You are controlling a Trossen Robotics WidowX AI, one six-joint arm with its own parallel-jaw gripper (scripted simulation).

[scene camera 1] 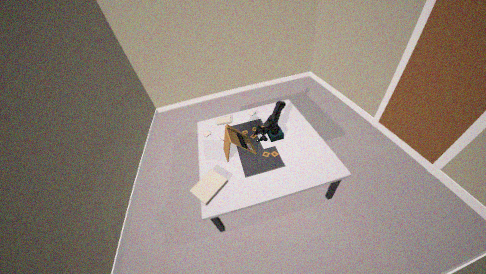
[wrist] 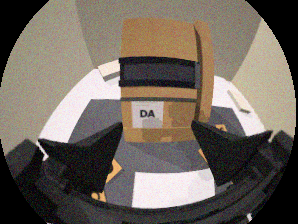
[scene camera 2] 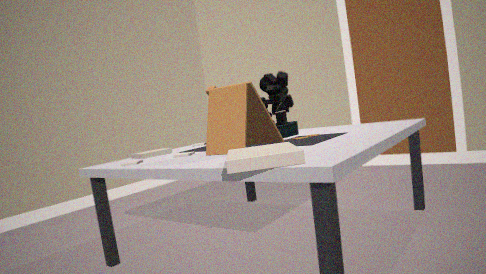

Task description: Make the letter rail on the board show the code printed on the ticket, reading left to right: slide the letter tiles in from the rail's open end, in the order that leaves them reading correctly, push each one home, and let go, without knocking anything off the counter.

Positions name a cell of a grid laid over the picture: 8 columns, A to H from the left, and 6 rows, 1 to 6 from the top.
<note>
The gripper (wrist: E4) is open and holds nothing. Further things: a white ticket (wrist: D4) and a cream book (scene camera 2: E4).
Scene camera 2 misses the white ticket, which is hidden by an orange sloped board.
</note>
